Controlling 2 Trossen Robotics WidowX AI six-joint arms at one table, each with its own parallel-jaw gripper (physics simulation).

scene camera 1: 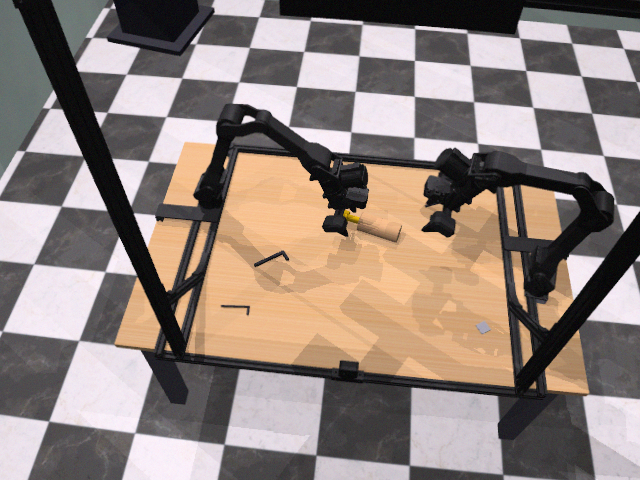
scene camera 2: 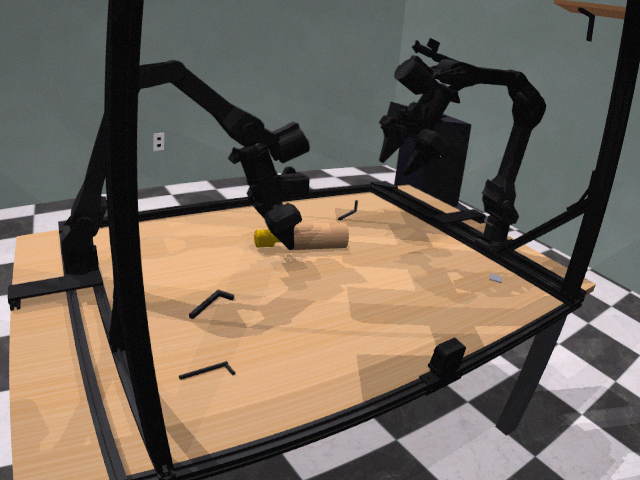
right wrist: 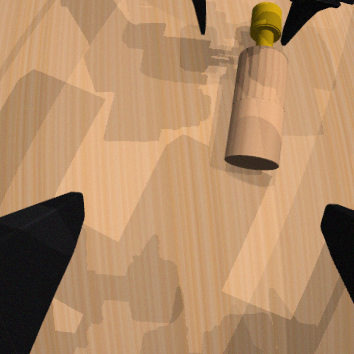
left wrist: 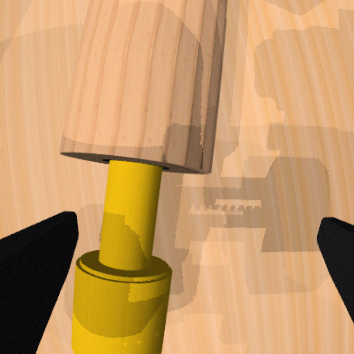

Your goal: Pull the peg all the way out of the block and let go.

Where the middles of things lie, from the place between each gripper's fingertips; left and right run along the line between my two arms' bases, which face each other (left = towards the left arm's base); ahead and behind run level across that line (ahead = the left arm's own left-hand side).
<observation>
Now: right hand 170 mm above the wooden cylinder block (scene camera 2: 307, 236), 120 mm to the right of it and 60 mm short of it. The rest, counted from my right hand: yellow peg (left wrist: 121, 291): 190 mm to the left, 170 mm below, 70 mm ahead.
My left hand is 3 cm short of the yellow peg, 1 cm to the left of it and 1 cm above it. From my left hand the other things lie so: wooden cylinder block 8 cm to the right, 2 cm ahead, 1 cm below.
</observation>
